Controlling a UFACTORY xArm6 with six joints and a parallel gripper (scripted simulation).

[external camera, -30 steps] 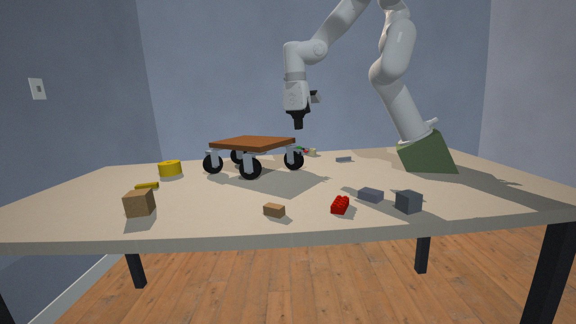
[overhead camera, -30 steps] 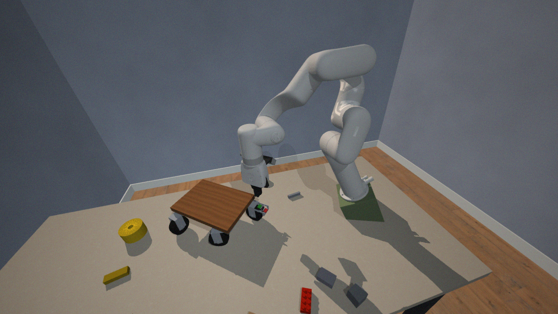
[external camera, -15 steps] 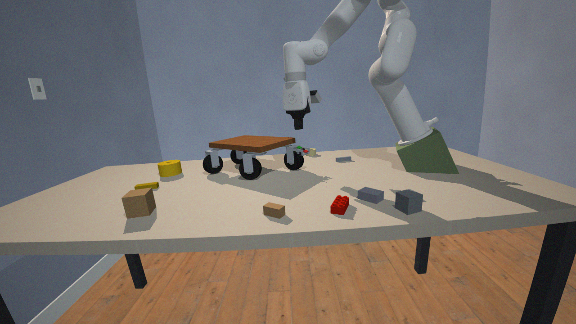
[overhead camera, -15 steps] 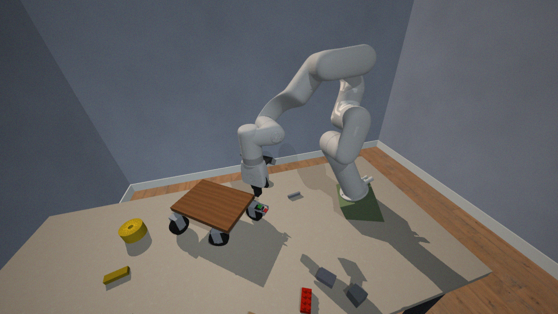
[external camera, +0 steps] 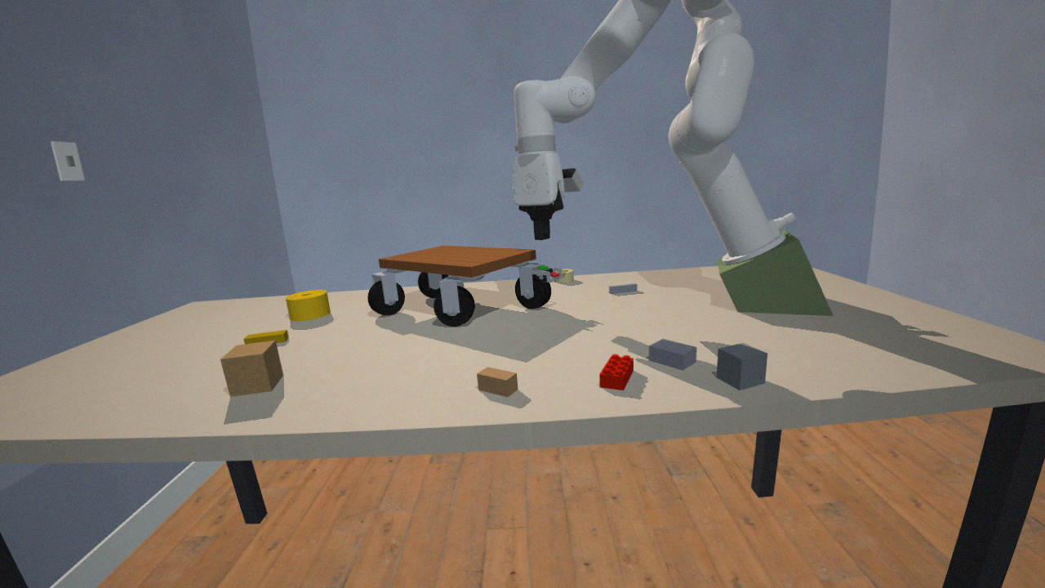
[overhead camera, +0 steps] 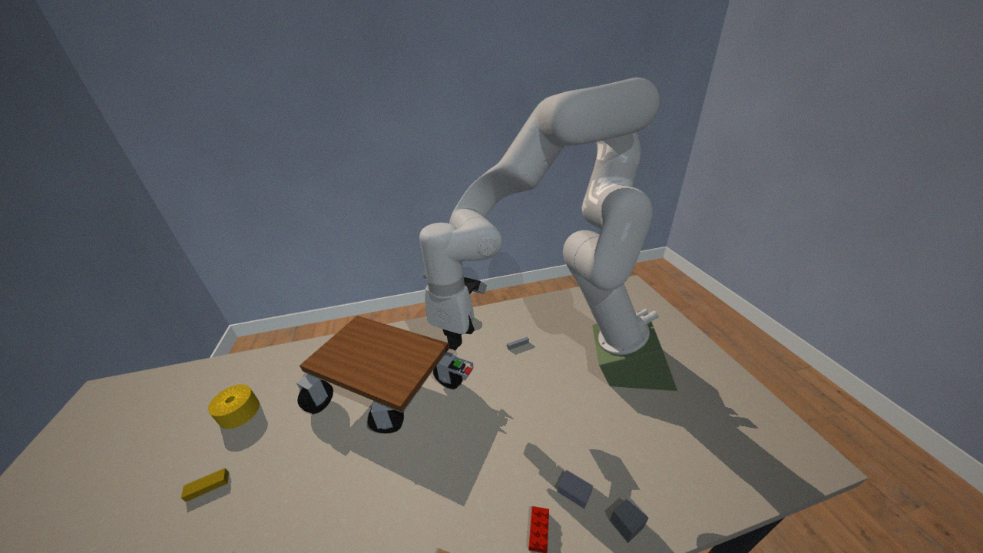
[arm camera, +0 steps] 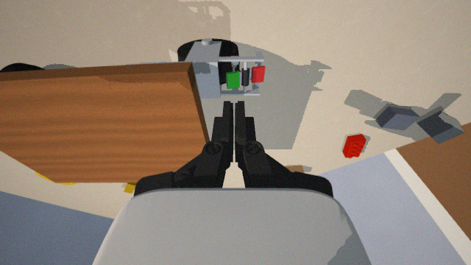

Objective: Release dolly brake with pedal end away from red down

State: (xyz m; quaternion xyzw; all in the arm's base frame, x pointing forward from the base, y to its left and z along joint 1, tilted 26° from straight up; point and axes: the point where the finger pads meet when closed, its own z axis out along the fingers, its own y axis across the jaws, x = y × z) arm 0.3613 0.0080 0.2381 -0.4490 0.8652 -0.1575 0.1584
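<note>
The brake pedal is 90 mm below my hand, 10 mm to the left of it and 10 mm behind it. Round my hand: grey bar (180 mm behind, 160 mm below, 110 mm to the right); then red brick (350 mm to the left, 160 mm below, 100 mm behind); then yellow cylinder (570 mm ahead, 150 mm below, 50 mm to the right).
</note>
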